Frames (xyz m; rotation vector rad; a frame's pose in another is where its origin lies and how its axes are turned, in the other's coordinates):
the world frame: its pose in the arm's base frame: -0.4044 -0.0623 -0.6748 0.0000 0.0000 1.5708
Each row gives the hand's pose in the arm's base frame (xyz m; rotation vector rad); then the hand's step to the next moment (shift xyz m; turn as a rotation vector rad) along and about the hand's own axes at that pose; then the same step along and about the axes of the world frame.
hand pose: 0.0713 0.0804 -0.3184 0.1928 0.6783 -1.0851
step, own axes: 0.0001 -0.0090 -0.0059 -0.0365 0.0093 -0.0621
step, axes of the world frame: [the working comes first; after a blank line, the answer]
step, axes of the arm's base frame: -0.0102 -0.0016 -0.0031 -0.0282 0.0605 -0.0286

-0.0016 0.0102 -0.0031 0.0605 0.0282 -0.0286
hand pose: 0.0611 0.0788 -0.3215 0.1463 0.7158 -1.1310
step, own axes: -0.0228 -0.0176 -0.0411 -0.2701 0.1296 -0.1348
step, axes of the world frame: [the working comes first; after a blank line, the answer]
step, axes of the arm's base frame: -0.0389 0.0285 -0.0140 -0.0109 0.3275 0.0239

0.0285 0.0389 -0.0140 0.3275 0.0109 0.0239
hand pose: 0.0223 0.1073 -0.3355 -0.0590 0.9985 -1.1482
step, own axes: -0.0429 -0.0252 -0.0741 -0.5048 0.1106 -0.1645
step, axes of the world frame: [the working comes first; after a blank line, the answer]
step, axes of the arm's base frame: -0.0711 0.0538 -0.0039 -0.0566 0.5140 0.1633

0.0538 0.0711 -0.0039 0.5140 0.0566 0.1633
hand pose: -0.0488 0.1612 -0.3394 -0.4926 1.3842 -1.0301
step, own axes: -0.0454 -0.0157 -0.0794 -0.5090 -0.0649 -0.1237
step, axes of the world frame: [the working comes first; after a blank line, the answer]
step, axes of the arm's base frame: -0.0739 0.0509 0.0237 -0.0704 0.4176 0.3150

0.0509 0.0739 0.0237 0.4176 0.0704 0.3150
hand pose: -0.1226 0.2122 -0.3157 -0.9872 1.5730 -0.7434
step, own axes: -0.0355 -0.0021 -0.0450 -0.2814 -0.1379 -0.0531
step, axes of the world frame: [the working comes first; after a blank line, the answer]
step, axes of the arm's base frame: -0.0409 0.0290 0.0279 -0.0024 0.1846 0.2588

0.0290 0.0409 0.0279 0.1846 0.0024 0.2588
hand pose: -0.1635 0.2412 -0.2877 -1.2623 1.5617 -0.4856
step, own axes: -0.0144 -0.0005 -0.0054 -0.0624 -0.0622 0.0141
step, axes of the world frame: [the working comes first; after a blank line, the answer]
step, axes of the arm's base frame: -0.0056 0.0111 0.0091 0.0372 0.0364 0.0725

0.0111 0.0056 0.0091 0.0364 -0.0372 0.0725
